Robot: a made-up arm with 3 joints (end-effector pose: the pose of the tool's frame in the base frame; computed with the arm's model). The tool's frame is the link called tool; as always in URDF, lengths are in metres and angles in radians. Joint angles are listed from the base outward.
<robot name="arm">
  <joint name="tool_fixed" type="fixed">
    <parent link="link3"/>
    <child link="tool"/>
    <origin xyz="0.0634 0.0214 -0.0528" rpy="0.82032 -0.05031 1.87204"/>
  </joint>
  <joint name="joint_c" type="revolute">
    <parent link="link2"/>
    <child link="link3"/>
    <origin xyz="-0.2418 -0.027 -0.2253" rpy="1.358 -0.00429 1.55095"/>
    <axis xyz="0 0 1"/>
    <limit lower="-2.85" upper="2.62" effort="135" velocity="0.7"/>
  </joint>
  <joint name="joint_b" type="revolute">
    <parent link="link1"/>
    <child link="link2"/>
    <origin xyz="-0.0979 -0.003 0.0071" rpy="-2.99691 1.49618 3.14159"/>
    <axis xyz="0 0 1"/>
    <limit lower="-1.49" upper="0.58" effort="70" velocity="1.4"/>
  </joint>
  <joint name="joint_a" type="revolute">
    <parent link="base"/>
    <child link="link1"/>
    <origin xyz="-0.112 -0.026 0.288" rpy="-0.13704 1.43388 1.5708"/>
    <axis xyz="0 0 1"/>
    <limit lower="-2.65" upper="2.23" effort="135" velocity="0.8"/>
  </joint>
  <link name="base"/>
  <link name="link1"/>
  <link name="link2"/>
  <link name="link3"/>
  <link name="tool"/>
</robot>
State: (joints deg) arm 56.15 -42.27 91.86
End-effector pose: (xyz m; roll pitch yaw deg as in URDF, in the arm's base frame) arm -0.0683 0.2191 0.6091 -177.65 16.56 49.47
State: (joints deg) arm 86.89 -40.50 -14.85
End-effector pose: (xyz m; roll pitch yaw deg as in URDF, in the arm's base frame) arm 0.1220 0.1875 0.5842 -93.42 7.51 -177.64
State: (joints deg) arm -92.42 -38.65 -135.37
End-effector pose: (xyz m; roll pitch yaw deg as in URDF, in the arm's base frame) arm -0.4908 0.2289 0.1366 18.20 48.33 -115.53
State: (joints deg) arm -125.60 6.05 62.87
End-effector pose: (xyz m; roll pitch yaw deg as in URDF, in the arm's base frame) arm -0.3739 0.2785 0.2035 -54.97 -52.26 -152.19
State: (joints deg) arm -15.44 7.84 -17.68
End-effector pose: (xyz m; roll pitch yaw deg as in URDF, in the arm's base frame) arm -0.2669 0.2323 0.6145 169.46 61.39 33.75
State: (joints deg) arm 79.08 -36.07 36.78
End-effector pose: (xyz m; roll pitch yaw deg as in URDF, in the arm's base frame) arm 0.0401 0.2173 0.5744 -115.03 44.15 129.42
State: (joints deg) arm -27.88 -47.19 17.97
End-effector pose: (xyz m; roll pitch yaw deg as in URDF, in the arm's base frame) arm -0.4827 0.1132 0.4013 121.12 25.41 43.06
